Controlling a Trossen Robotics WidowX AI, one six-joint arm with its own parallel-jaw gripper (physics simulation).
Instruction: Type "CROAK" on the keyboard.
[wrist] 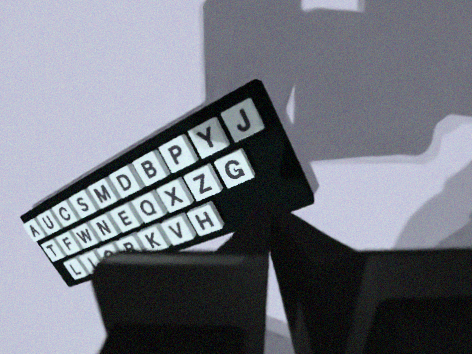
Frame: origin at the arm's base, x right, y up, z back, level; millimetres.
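Seen in the pictures: gripper, fingertip midpoint: (267,213).
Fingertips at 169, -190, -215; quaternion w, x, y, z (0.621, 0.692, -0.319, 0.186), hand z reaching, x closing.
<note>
Offsets run from my fingertips to a thing's top centre, as dx, dy, dz. "spot": to the spot under its first point. Level surfaces: height alone.
The black keyboard @[spot: +9, -25, +2] (287,185) lies tilted in the wrist view, with white letter keys in three rows. In the top row are the A key @[-163, -20, -86] (34,230) at the far left and the C key @[-124, -20, -76] (65,214). In the bottom row are the K key @[-80, -20, -22] (152,241), the R key @[-100, -20, -27] (129,247) and the O key (108,254); my left finger partly covers R and O. My gripper (267,213) is shut and empty. Its dark tips show over the bare black lower right part of the keyboard, right of the H key @[-41, -20, -11] (204,219). Their height above it is unclear.
The keyboard rests on a pale table top @[dy -36] (100,75). A large grey shadow (350,75) falls across the table behind and right of the keyboard. Another shadow (440,205) lies at the right edge of the view.
</note>
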